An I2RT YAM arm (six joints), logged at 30 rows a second.
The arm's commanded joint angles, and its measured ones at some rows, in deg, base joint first. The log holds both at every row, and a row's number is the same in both.
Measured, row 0:
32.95 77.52 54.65 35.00 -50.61 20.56
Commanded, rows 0 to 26:
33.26 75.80 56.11 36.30 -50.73 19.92
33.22 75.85 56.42 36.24 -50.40 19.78
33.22 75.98 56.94 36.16 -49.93 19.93
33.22 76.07 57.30 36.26 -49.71 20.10
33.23 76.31 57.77 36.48 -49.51 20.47
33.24 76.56 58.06 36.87 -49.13 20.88
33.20 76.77 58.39 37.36 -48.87 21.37
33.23 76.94 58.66 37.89 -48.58 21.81
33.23 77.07 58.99 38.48 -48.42 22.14
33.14 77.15 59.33 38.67 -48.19 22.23
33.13 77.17 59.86 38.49 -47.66 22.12
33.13 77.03 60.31 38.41 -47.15 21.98
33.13 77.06 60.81 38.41 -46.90 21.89
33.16 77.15 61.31 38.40 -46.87 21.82
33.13 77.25 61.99 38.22 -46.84 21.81
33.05 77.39 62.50 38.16 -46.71 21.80
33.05 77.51 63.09 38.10 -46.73 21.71
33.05 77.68 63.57 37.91 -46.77 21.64
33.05 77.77 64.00 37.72 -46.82 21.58
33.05 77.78 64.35 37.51 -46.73 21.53
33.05 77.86 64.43 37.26 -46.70 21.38
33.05 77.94 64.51 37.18 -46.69 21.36
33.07 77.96 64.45 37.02 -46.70 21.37
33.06 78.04 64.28 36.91 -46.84 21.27
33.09 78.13 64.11 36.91 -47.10 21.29
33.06 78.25 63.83 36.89 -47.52 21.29
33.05 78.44 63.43 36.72 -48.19 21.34
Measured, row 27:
33.19 78.50 59.86 32.18 -48.05 22.09
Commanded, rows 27 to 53:
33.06 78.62 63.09 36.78 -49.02 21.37
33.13 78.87 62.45 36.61 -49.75 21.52
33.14 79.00 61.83 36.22 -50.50 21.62
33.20 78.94 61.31 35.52 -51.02 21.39
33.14 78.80 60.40 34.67 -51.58 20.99
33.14 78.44 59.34 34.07 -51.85 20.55
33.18 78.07 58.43 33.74 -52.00 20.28
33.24 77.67 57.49 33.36 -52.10 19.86
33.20 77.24 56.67 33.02 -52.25 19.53
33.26 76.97 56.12 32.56 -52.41 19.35
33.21 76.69 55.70 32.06 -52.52 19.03
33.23 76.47 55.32 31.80 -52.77 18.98
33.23 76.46 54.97 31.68 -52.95 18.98
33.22 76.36 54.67 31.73 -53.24 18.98
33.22 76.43 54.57 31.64 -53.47 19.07
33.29 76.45 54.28 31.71 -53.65 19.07
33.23 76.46 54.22 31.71 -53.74 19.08
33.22 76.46 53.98 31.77 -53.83 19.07
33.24 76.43 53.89 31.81 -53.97 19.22
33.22 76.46 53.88 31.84 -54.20 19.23
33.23 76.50 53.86 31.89 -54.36 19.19
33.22 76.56 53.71 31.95 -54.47 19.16
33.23 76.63 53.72 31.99 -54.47 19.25
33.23 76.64 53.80 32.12 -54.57 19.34
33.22 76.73 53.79 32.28 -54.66 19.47
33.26 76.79 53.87 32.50 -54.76 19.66
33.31 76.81 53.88 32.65 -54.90 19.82
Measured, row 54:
33.15 77.80 53.34 30.92 -53.01 20.01
